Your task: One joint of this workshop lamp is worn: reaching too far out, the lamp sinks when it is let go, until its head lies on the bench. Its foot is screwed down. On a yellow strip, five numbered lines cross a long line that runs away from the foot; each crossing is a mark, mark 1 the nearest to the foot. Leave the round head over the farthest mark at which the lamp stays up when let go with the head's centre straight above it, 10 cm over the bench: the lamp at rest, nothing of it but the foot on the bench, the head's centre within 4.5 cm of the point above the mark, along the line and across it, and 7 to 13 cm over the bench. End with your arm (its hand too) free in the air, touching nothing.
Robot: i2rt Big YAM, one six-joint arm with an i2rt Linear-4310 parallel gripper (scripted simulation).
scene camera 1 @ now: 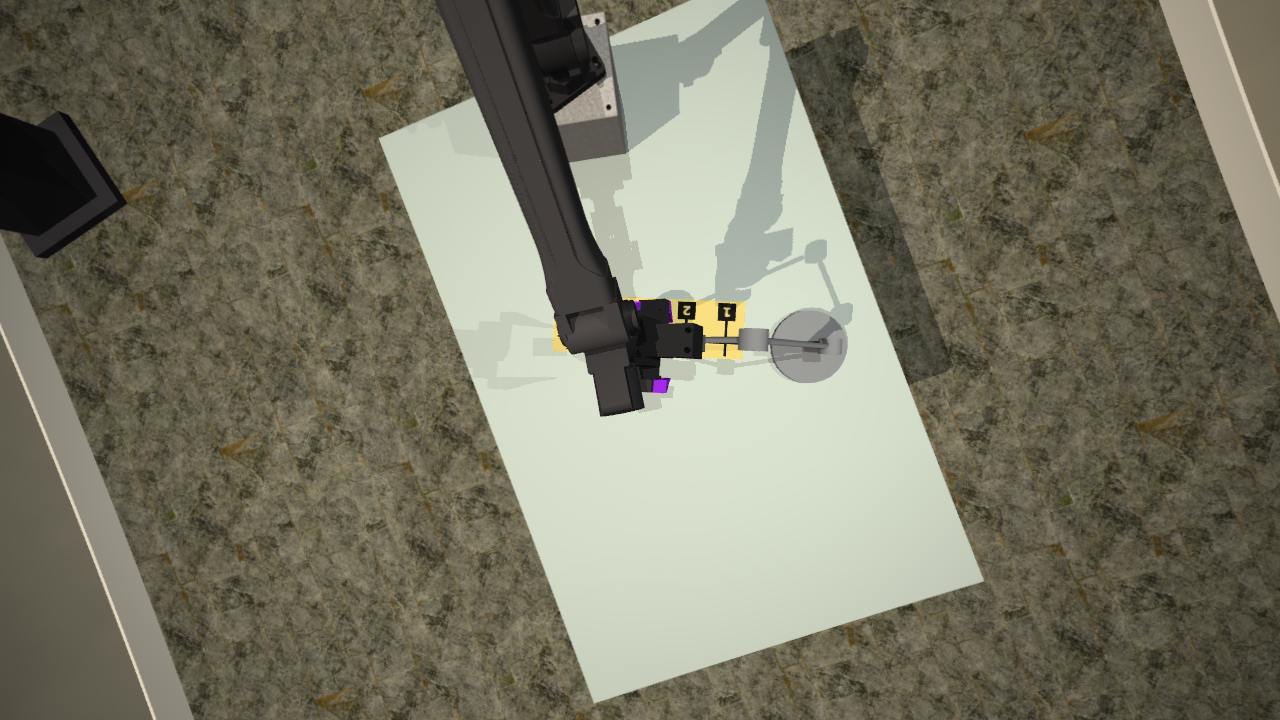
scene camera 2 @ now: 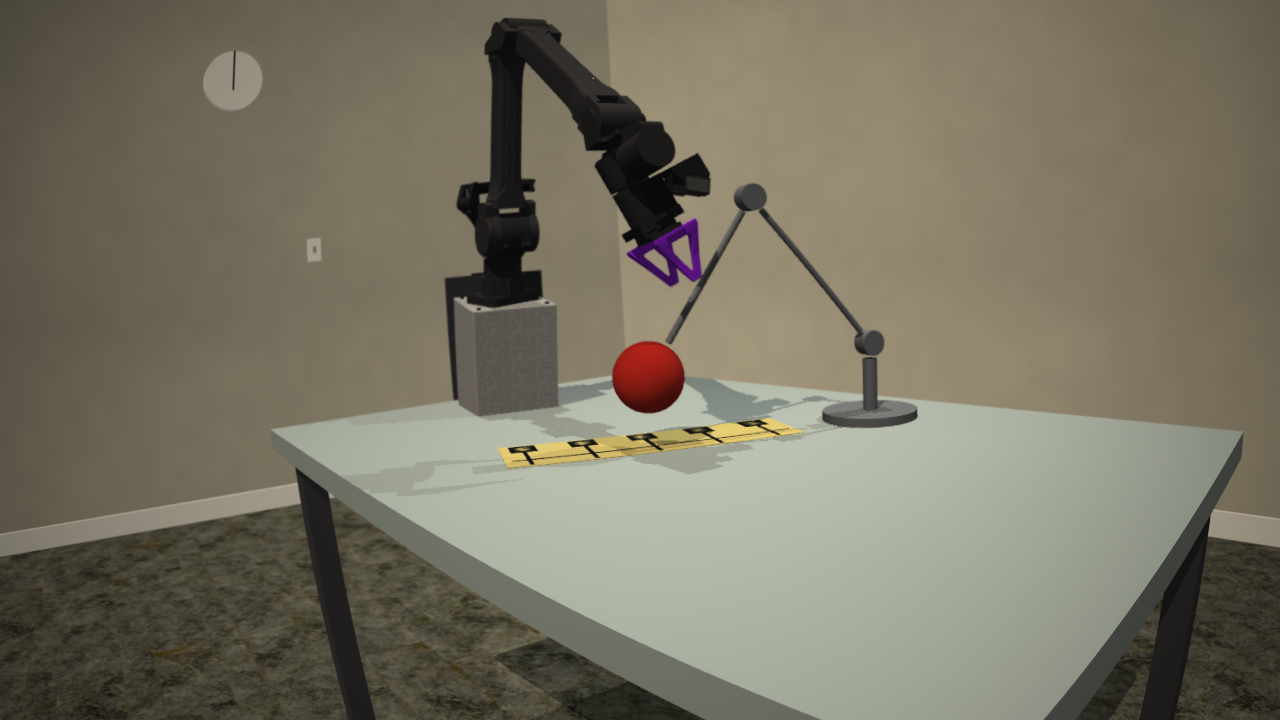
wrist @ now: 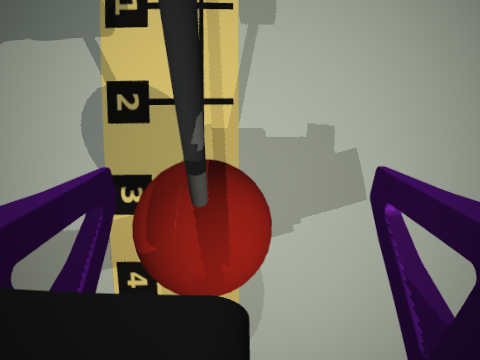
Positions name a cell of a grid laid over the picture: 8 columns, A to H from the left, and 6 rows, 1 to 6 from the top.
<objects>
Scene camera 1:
gripper: E3
round foot: F4
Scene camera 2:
gripper: E3
round lamp head: E4
yellow strip: D4
round foot: F4
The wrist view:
gripper: E4
round lamp head: D5
yellow strip: C3
</objects>
